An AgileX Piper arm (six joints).
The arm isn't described. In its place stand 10 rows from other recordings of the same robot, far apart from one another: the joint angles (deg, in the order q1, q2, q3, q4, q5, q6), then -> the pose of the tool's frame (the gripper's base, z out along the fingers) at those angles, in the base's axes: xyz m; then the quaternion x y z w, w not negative.
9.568 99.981 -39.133 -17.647 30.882 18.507 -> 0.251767 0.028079 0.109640 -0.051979 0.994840 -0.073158 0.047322
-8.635 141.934 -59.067 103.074 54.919 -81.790 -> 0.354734 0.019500 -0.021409 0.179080 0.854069 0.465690 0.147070
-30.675 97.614 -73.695 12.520 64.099 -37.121 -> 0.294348 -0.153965 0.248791 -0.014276 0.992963 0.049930 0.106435
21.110 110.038 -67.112 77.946 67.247 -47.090 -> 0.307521 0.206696 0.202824 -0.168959 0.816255 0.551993 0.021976
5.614 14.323 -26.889 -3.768 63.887 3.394 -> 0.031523 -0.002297 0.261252 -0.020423 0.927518 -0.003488 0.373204
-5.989 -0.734 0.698 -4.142 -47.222 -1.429 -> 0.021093 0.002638 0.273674 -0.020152 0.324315 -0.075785 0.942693
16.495 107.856 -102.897 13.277 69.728 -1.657 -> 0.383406 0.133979 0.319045 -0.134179 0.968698 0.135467 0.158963
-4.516 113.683 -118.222 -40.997 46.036 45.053 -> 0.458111 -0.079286 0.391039 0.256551 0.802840 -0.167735 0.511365
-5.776 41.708 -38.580 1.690 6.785 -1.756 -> 0.154675 -0.015327 0.362074 0.035445 0.735915 -0.033243 0.675328
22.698 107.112 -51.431 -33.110 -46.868 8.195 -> 0.335037 0.179457 0.188579 -0.370399 0.658503 0.192500 0.626197
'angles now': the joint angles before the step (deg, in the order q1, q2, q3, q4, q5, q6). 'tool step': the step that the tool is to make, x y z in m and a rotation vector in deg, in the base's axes. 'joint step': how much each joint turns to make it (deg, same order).
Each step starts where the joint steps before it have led.
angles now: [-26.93, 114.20, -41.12, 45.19, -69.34, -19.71]
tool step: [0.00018, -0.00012, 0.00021, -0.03, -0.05, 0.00]
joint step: [-0.01, -0.01, -0.05, -0.01, 0.00, 0.00]
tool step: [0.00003, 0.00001, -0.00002, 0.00, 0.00, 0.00]
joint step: [0.00, 0.01, -0.01, 0.00, 0.00, 0.00]
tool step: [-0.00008, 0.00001, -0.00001, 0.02, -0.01, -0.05]
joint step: [0.01, -0.01, 0.01, 0.06, 0.00, 0.00]
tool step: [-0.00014, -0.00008, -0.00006, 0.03, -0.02, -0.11]
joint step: [0.00, 0.01, -0.01, 0.11, -0.01, 0.00]
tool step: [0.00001, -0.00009, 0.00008, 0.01, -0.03, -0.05]
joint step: [0.00, -0.01, -0.03, 0.05, 0.01, 0.00]
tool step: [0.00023, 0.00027, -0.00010, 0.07, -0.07, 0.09]
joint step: [0.05, 0.01, 0.00, -0.04, 0.04, 0.11]
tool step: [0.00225, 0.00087, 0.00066, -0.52, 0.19, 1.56]
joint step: [0.00, 0.00, 0.00, -1.69, 0.01, 0.11]
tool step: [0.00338, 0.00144, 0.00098, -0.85, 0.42, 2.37]
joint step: [0.00, -0.01, 0.00, -2.56, 0.00, 0.01]
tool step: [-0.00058, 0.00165, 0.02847, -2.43, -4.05, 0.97]
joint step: [0.00, -4.82, 0.00, -1.02, 0.14, 0.00]
